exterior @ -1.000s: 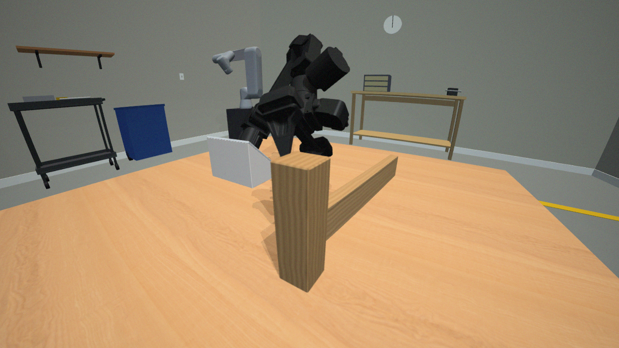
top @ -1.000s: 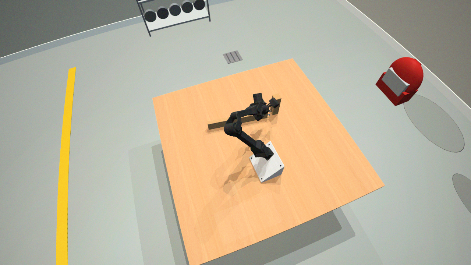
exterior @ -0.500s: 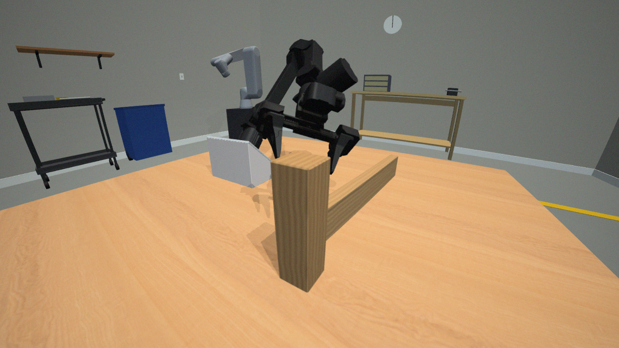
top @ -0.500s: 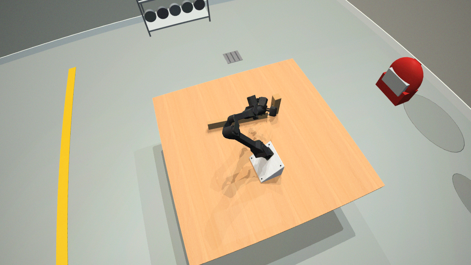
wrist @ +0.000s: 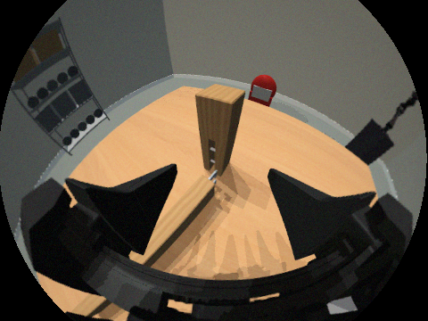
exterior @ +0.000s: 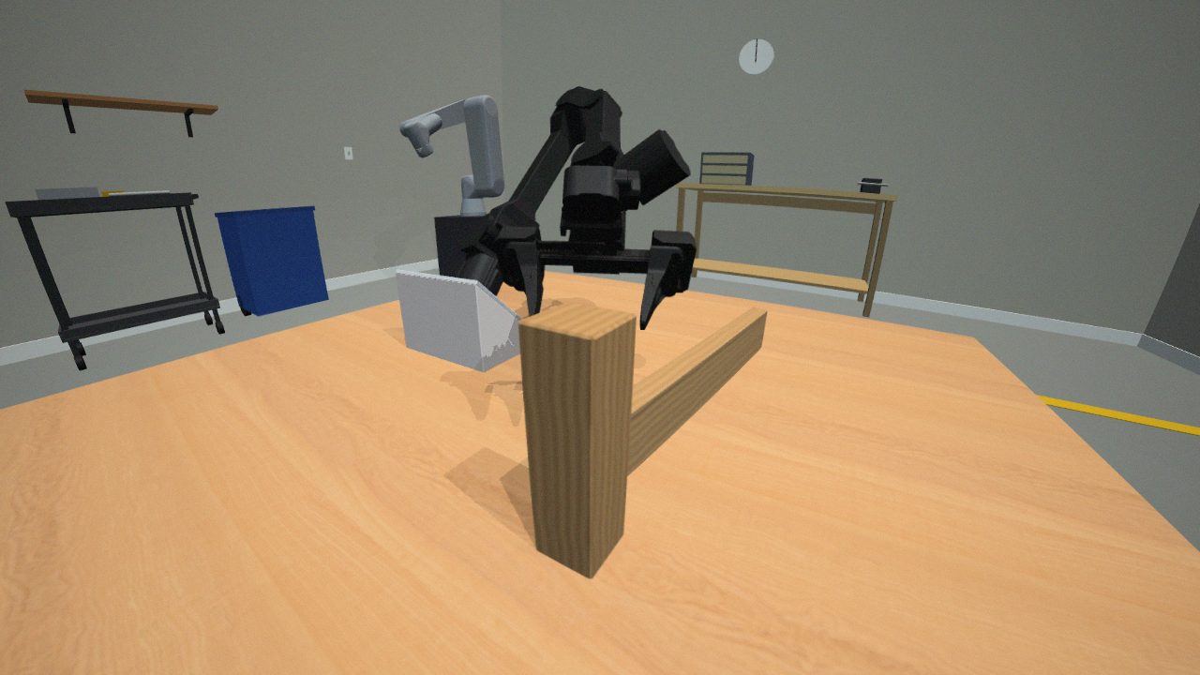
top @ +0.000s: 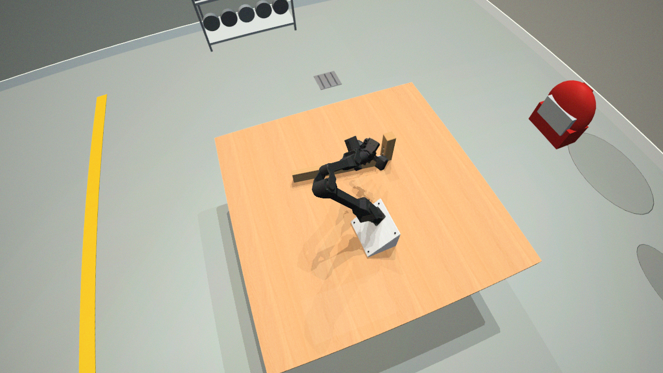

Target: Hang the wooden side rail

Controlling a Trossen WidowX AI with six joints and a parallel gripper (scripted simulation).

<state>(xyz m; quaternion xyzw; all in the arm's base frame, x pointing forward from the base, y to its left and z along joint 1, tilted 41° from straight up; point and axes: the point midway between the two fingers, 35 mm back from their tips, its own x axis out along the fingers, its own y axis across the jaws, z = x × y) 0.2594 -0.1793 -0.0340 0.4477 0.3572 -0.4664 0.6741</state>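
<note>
My gripper tip is now 3 cm short of the headboard post, 8 cm to the left of it and 5 cm above it.
</note>
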